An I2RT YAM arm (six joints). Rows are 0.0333 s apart.
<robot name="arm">
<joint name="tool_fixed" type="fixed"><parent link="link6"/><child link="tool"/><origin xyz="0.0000 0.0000 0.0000" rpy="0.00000 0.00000 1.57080"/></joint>
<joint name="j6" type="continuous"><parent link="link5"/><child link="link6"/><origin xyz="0.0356 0.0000 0.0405" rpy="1.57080 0.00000 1.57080"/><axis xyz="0 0 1"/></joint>
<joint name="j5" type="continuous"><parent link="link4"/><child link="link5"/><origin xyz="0.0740 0.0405 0.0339" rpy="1.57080 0.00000 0.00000"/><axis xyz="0 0 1"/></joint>
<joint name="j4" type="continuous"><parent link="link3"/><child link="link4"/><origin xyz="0.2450 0.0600 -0.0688" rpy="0.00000 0.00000 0.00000"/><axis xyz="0 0 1"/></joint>
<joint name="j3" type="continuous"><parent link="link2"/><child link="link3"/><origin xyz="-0.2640 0.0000 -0.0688" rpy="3.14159 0.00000 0.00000"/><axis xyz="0 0 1"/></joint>
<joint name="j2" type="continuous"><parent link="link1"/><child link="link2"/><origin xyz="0.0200 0.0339 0.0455" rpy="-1.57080 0.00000 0.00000"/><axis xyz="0 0 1"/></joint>
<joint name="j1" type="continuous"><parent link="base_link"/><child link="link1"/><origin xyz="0.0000 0.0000 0.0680" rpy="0.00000 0.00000 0.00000"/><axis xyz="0 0 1"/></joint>
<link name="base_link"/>
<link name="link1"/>
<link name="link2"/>
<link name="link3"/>
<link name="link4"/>
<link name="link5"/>
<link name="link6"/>
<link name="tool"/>
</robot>
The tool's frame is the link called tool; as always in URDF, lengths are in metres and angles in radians. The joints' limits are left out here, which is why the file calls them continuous.
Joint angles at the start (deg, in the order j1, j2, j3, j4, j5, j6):
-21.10, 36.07, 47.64, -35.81, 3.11, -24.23
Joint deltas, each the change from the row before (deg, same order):
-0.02, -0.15, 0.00, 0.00, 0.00, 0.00
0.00, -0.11, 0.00, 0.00, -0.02, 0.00
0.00, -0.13, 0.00, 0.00, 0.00, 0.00
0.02, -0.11, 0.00, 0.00, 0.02, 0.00
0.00, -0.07, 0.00, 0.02, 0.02, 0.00
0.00, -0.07, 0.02, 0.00, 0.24, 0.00
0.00, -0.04, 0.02, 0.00, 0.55, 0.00
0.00, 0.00, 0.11, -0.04, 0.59, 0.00
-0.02, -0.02, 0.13, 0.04, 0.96, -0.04
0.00, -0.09, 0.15, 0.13, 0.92, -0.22
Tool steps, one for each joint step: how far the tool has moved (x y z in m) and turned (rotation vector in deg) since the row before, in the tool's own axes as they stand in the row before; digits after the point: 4 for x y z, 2 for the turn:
0.0000, -0.0001, -0.0006, 0.08, -0.13, 0.02
0.0000, 0.0000, -0.0005, 0.03, -0.11, 0.01
0.0000, 0.0000, -0.0006, 0.05, -0.12, 0.01
0.0000, 0.0000, -0.0005, 0.05, -0.10, 0.00
0.0000, 0.0000, -0.0003, 0.06, -0.07, 0.00
0.0000, -0.0002, -0.0004, 0.26, 0.02, 0.01
0.0000, -0.0004, -0.0002, 0.53, 0.17, 0.00
-0.0002, -0.0005, -0.0004, 0.57, 0.18, 0.01
-0.0004, -0.0009, -0.0005, 0.97, 0.23, -0.02
-0.0006, -0.0010, -0.0009, 0.99, 0.04, -0.18

